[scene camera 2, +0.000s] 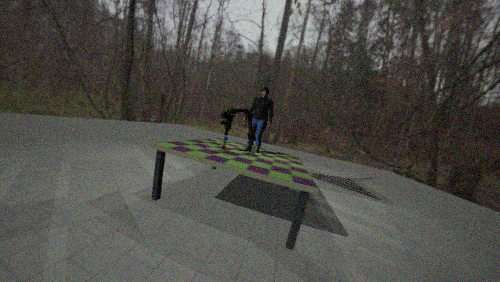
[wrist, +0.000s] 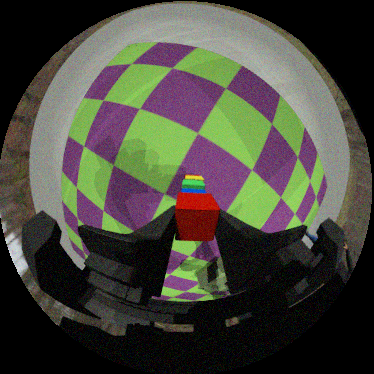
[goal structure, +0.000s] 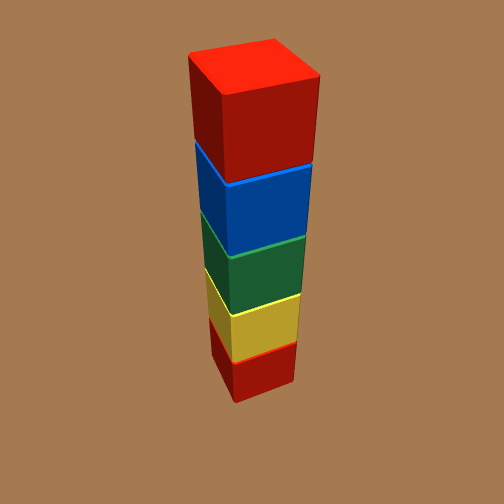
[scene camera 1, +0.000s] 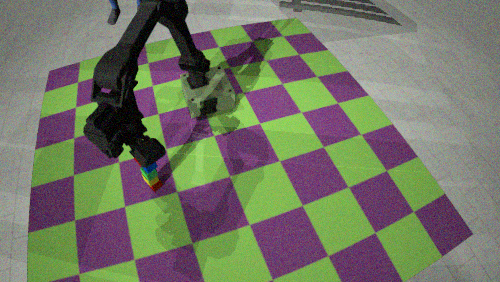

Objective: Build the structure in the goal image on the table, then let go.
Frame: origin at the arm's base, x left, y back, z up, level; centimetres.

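Seen in the pictures: gripper, fingertip midpoint: (scene camera 2: 225, 134) (wrist: 194, 210); arm's base, link origin: (scene camera 2: 250, 144) (scene camera 1: 197, 81).
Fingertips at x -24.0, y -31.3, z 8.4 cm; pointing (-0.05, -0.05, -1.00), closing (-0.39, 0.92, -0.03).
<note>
Pixels of each thing's top centre, then the offset from my fingertips to it. Level surfaces: height alone.
- checkered table, surface height: dz -15.6 cm
- yellow block, top centre: (wrist: 193, 187) (scene camera 1: 149, 174) dx +0.0, dy +0.5, dz -9.1 cm
- green block, top centre: (wrist: 192, 194) (scene camera 1: 147, 168) dx +0.4, dy +0.3, dz -5.8 cm
- blue block, top centre: (wrist: 193, 209) (scene camera 1: 146, 160) dx +1.0, dy +0.6, dz -2.5 cm
A tower of small blocks stands upright on the checkered table (scene camera 1: 300, 225) (scene camera 2: 258, 170) (wrist: 180, 95). From the bottom it has a red block (scene camera 1: 157, 187), a yellow block (scene camera 1: 151, 181) (wrist: 194, 177), a green block (scene camera 1: 149, 175) (wrist: 193, 184) and a blue block (scene camera 1: 150, 169) (wrist: 193, 190). My gripper (scene camera 1: 146, 161) (wrist: 194, 210) is shut on another red block (wrist: 196, 217), directly over the tower, at the blue block's top. Whether the held block touches the blue one is hidden by the fingers. In scene camera 2 the tower is too small for detail.
The arm's grey-green base block (scene camera 1: 225, 90) stands on the table behind and right of the tower. A person (scene camera 2: 261, 111) in dark top and blue trousers stands behind the table. Shadows of the arm lie across the squares.
</note>
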